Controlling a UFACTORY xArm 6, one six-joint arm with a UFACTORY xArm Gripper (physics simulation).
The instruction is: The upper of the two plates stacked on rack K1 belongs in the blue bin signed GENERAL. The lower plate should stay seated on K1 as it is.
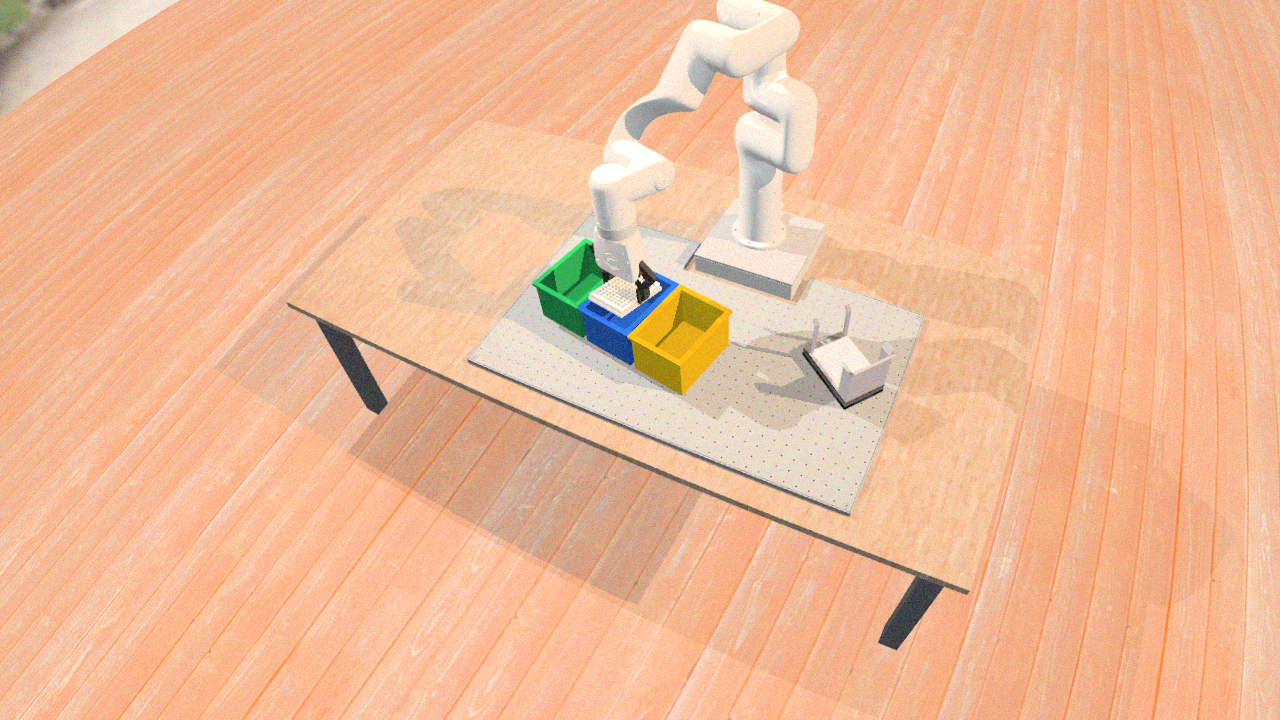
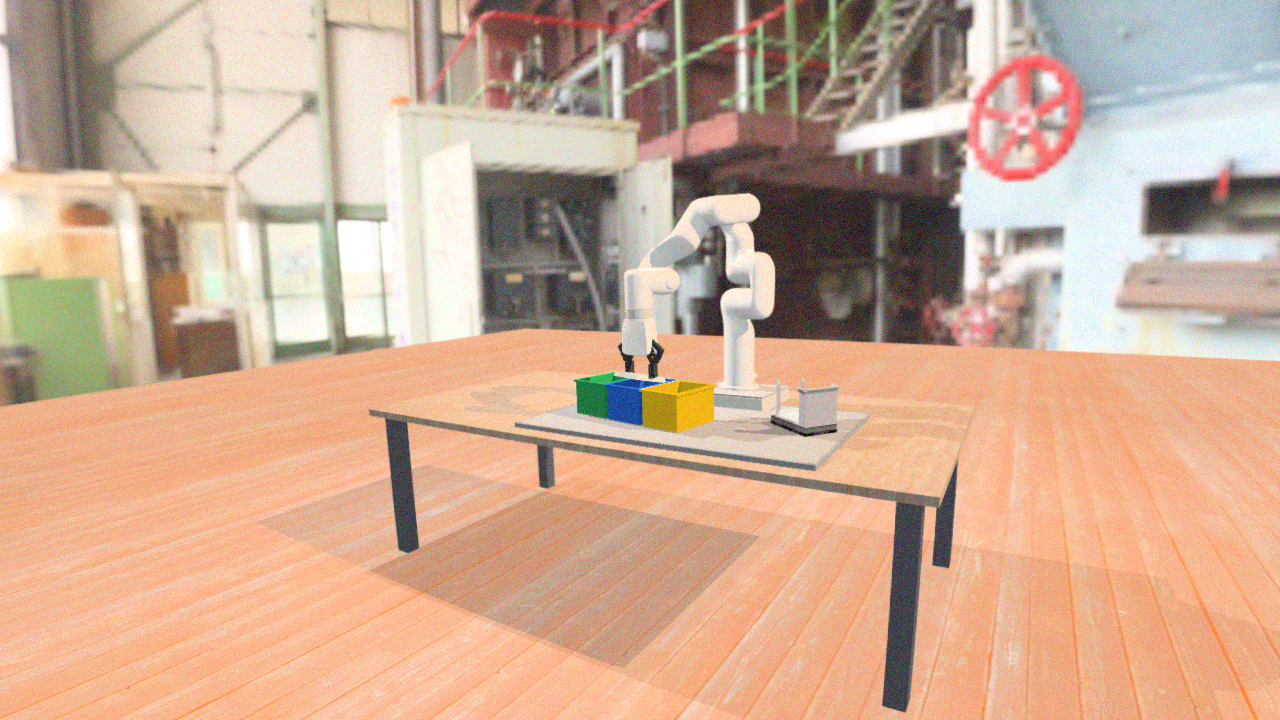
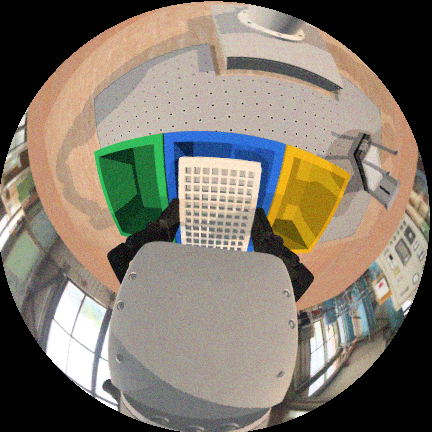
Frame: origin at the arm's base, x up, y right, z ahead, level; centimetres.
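Where they show: gripper, between the fingertips: (image 1: 626, 290) (image 3: 216, 213); arm's base, origin of its link: (image 1: 759, 232) (image 2: 738, 387).
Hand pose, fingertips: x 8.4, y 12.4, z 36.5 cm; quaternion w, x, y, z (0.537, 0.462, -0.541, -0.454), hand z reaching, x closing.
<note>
Each offset is from my fingertips to the top centre of the thing. Level surfaces: height alone.
My gripper (image 1: 626, 282) (image 2: 641, 372) (image 3: 216, 213) is shut on a white plate {dx +2.1, dy +0.1, dz +0.4 cm} (image 1: 615, 296) (image 2: 637, 377) (image 3: 220, 196) with a grid of wells, held by its two long sides. The plate is roughly level, over the blue bin {dx -1.6, dy -0.2, dz +0.0 cm} (image 1: 610, 337) (image 2: 625, 405) (image 3: 220, 137), at or slightly above rim height; the exact gap is unclear. No sign is readable. The rack {dx +0.4, dy -44.2, dz -9.2 cm} (image 1: 866, 379) (image 2: 817, 407) (image 3: 388, 190) at the right has a dark base and pale uprights. A pale flat piece {dx -7.7, dy -44.8, dz -8.8 cm} (image 1: 837, 355) (image 3: 372, 170) lies in it, seemingly the lower plate; its details are too small to tell.
The green bin (image 1: 562, 313) (image 2: 590, 399) (image 3: 120, 182) and the yellow bin (image 1: 657, 362) (image 2: 671, 410) (image 3: 312, 192) adjoin the blue bin on either side. All stand on a perforated board {dx -11.6 cm} (image 1: 760, 456) (image 3: 225, 105). The arm's base block (image 1: 747, 268) (image 3: 280, 50) stands behind.
</note>
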